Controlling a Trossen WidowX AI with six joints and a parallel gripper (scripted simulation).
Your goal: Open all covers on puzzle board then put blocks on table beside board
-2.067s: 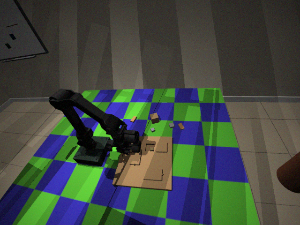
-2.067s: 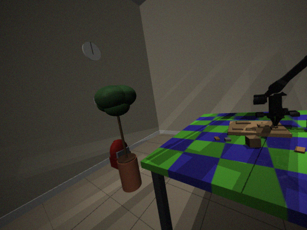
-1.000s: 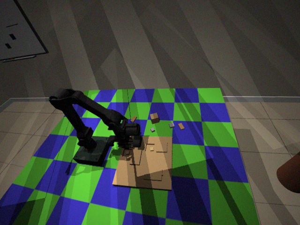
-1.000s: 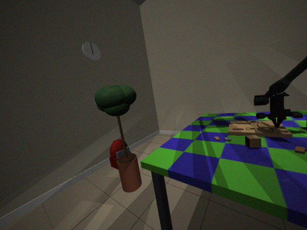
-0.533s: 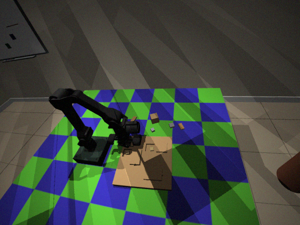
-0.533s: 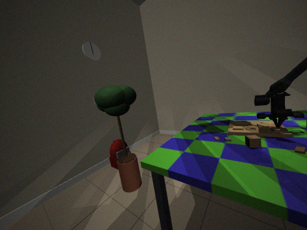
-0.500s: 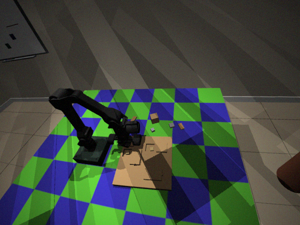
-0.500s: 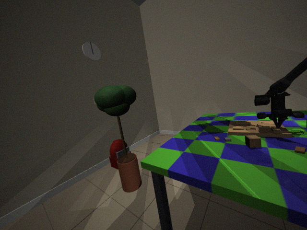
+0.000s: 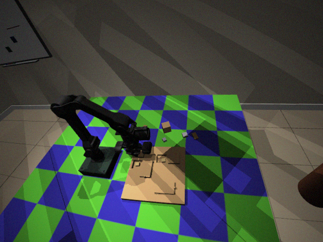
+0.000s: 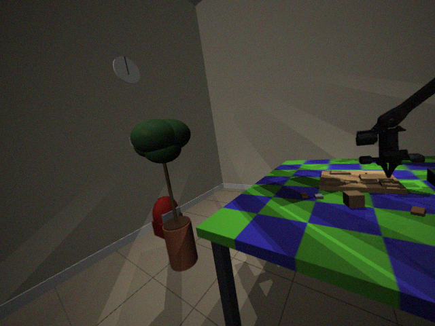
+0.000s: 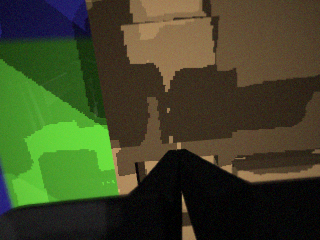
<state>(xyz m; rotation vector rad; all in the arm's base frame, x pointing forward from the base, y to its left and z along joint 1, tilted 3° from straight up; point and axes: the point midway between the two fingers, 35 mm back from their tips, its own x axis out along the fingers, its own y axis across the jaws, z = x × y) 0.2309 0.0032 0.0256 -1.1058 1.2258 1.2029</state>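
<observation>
Now: gripper tip 9 cm short of the tan puzzle board, 7 cm to the left of it and 2 cm above it. The rest, counted from my gripper tip: brown cube: 15 cm ahead, 22 cm to the left, 2 cm below; then orange block: 33 cm ahead, 15 cm to the left, 4 cm below.
</observation>
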